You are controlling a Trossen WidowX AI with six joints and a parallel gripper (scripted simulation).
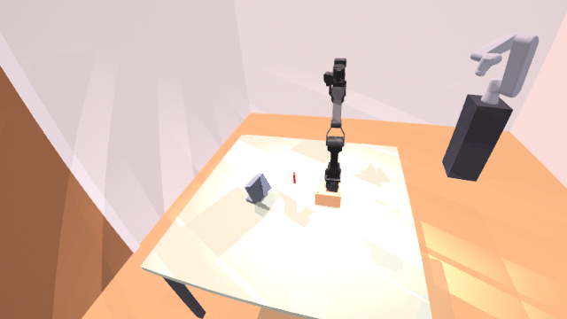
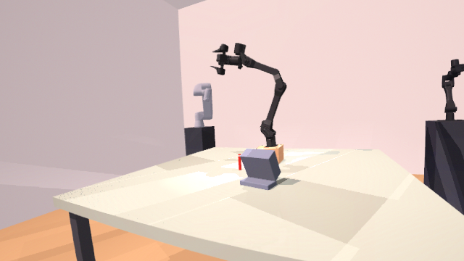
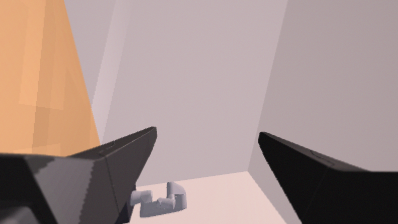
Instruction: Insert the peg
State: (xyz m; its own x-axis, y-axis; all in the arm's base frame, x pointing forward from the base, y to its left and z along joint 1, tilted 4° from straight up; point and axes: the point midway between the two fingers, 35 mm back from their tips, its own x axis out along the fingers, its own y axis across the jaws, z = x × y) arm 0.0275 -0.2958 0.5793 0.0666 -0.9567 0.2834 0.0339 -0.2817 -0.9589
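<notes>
My gripper tip is now 21 cm short of the red peg, 28 cm to the right of it and 60 cm above it. The rest, counted from my gripper tip: grey-blue sloped panel (38 cm ahead, 46 cm to the left, 58 cm below).
</notes>
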